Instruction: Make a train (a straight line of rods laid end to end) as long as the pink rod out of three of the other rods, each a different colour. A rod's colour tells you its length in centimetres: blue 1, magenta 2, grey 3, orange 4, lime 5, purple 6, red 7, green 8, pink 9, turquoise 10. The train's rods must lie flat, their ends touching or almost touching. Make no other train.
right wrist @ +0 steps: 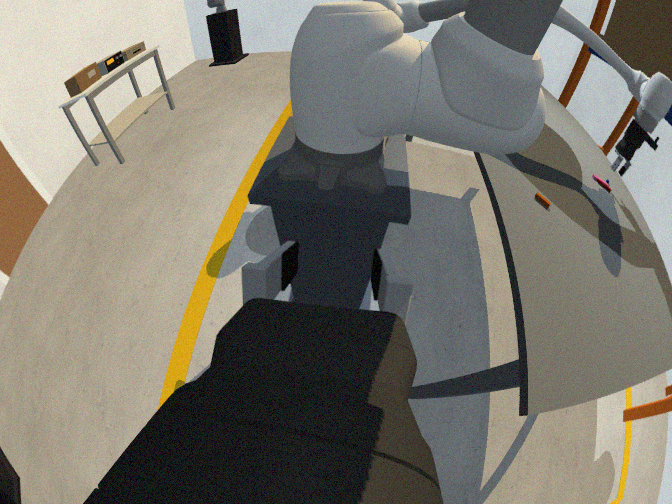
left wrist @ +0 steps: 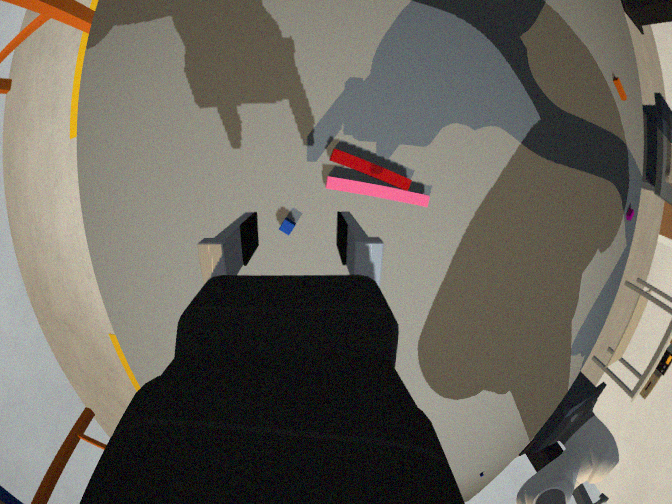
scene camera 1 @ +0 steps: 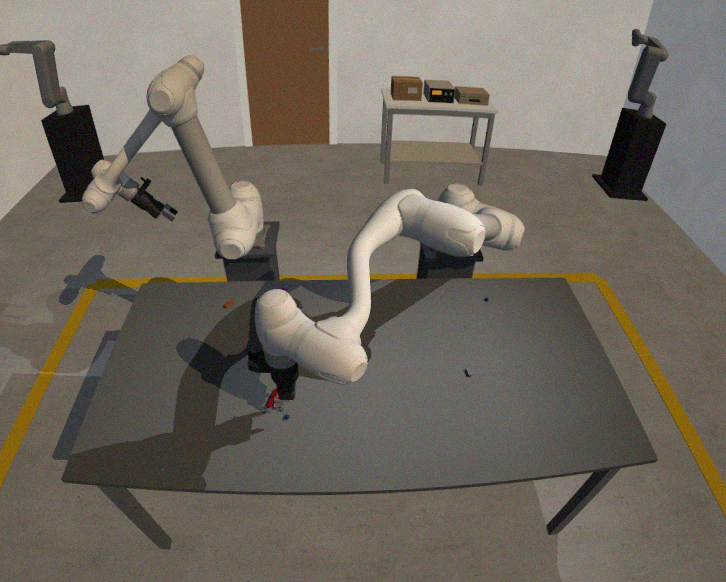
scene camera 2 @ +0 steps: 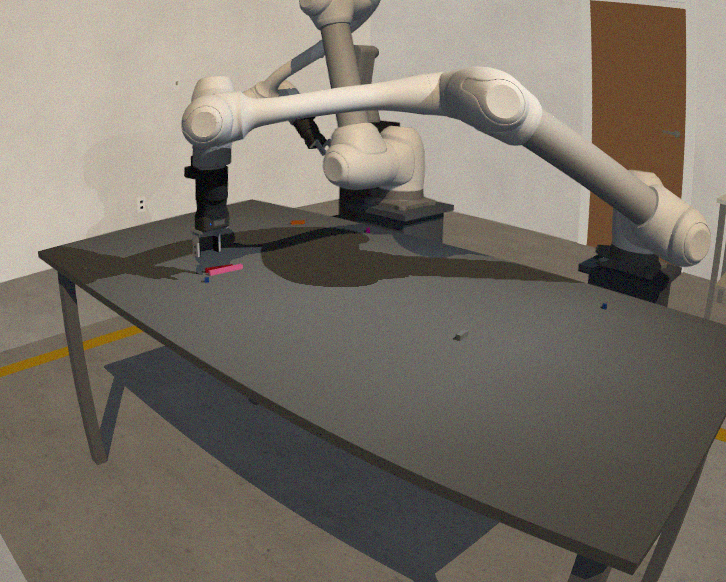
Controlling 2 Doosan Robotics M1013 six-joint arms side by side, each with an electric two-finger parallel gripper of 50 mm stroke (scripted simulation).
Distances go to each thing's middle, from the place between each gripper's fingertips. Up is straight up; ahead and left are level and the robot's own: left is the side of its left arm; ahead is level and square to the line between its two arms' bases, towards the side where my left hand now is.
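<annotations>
The pink rod [left wrist: 334,183] is 60 mm behind my left hand, 20 mm to the right of it and 70 mm below it. And that left hand [scene camera 2: 206,253] is 70 mm above the red rod [left wrist: 340,157], 60 mm past it and 40 mm to the left of it.
From my right hand, you'd find the pink rod 58 cm to the left, 82 cm ahead and 15 cm below. My right gripper itself is 15 cm above the red rod, 56 cm to the right of it and 83 cm short of it.
</annotations>
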